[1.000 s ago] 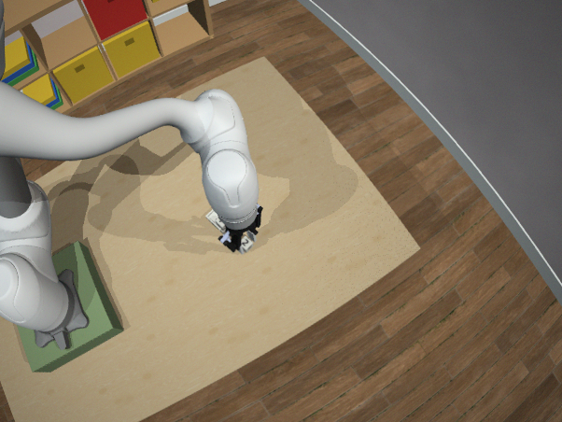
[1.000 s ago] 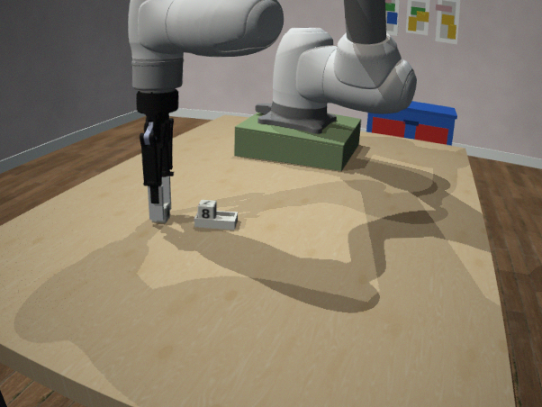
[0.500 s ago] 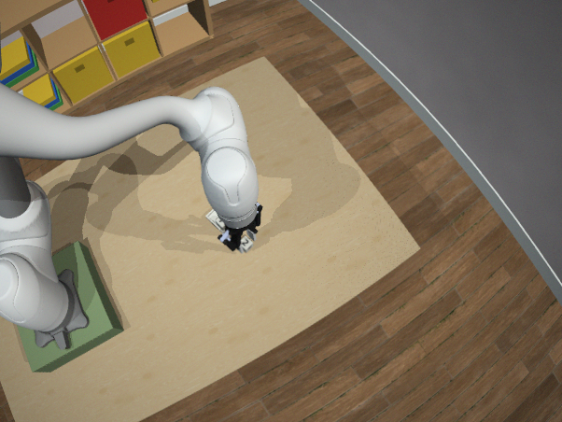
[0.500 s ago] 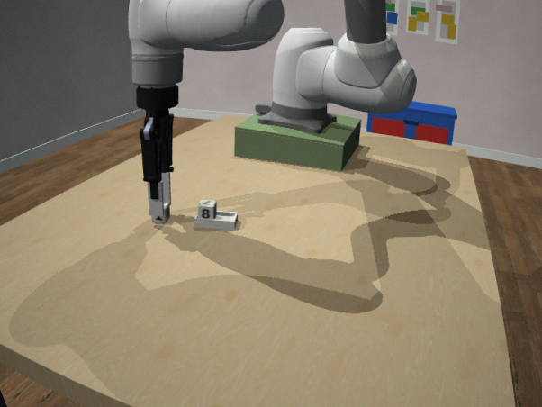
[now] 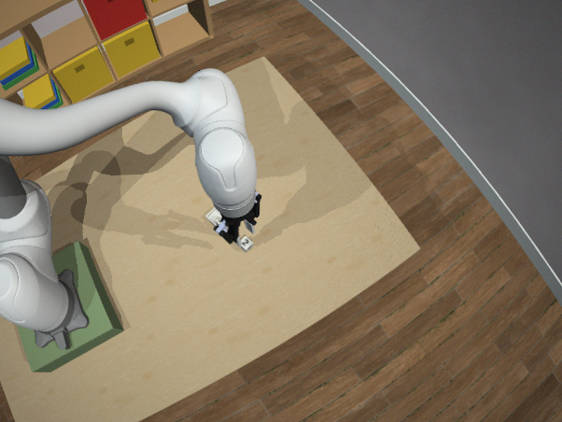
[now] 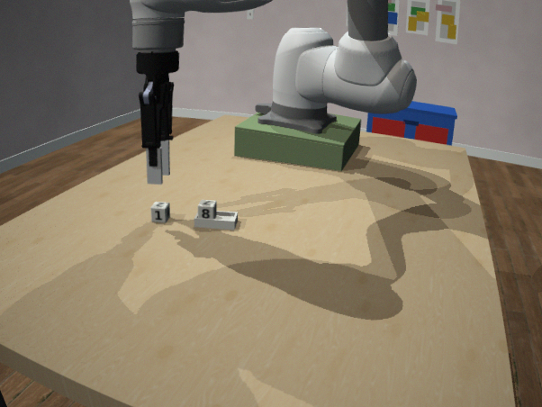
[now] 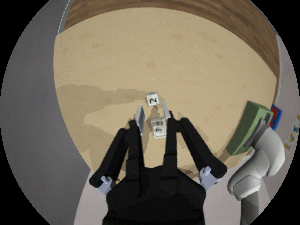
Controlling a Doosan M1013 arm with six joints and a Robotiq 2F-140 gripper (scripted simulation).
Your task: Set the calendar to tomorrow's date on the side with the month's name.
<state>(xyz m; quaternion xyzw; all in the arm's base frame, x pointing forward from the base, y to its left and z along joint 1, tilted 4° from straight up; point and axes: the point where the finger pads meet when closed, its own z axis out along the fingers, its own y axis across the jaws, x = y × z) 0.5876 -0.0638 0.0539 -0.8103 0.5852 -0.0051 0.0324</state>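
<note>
Now: hand 100 mm to the right of the grey tray, 100 mm above it and 30 mm past it.
</note>
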